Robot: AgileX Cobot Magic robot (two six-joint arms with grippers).
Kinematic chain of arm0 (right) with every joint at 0, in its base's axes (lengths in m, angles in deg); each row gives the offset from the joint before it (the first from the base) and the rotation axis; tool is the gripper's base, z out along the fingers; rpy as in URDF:
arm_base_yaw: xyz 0 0 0.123 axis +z
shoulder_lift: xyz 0 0 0 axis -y
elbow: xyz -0.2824 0 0.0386 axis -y
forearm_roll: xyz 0.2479 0 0.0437 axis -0.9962 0 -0.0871
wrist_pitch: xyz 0 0 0 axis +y
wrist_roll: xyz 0.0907 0 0.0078 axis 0.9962 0 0.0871
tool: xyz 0 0 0 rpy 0 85 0
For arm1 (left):
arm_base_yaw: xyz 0 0 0.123 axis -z
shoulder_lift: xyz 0 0 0 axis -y
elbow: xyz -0.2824 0 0.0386 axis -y
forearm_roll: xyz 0.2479 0 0.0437 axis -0.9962 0 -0.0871
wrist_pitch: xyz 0 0 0 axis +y
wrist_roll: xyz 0.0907 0 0.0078 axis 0.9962 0 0.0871
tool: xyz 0 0 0 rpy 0 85 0
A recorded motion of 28 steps. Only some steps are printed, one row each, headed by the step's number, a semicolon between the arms.
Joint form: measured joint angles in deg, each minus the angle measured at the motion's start. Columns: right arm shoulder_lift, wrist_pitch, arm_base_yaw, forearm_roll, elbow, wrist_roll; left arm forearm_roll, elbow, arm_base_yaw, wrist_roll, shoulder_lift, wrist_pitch.
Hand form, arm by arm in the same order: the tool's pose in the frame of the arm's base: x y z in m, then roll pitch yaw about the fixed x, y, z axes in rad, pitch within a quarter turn. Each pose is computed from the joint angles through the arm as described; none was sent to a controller.
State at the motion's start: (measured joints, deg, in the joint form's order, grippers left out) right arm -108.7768 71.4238 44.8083 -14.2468 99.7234 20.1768; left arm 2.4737 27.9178 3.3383 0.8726 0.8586 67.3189
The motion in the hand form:
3: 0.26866 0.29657 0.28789 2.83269 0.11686 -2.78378; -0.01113 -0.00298 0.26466 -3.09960 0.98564 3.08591
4: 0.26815 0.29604 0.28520 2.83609 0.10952 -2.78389; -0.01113 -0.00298 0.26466 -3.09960 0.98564 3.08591
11: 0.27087 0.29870 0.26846 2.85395 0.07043 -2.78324; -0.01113 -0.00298 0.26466 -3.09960 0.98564 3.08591
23: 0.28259 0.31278 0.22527 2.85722 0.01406 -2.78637; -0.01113 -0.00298 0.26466 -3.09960 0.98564 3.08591
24: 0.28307 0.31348 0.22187 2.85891 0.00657 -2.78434; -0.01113 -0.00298 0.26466 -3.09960 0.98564 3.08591
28: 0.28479 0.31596 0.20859 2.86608 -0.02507 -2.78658; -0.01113 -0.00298 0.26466 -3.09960 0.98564 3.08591
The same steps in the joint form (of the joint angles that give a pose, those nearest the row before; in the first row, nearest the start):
3: 0.00 -0.22 0.00 0.10 -1.83 0.03; 0.00 0.00 0.00 0.00 0.00 0.00
4: 0.00 -0.33 0.00 0.10 -2.41 0.03; 0.00 0.00 0.00 0.00 0.00 0.00
11: -1.83 -0.56 0.00 0.10 -3.25 0.03; 0.00 0.00 0.00 0.00 0.00 0.00
23: -8.00 -3.59 0.00 -1.40 -3.25 -0.90; 0.00 0.00 0.00 0.00 0.00 0.00
24: -8.47 -3.59 0.00 -1.51 -3.25 -1.05; 0.00 0.00 0.00 0.00 0.00 0.00
28: -10.29 -3.59 0.00 -1.91 -3.25 -1.04; 0.00 0.00 0.00 0.00 0.00 0.00

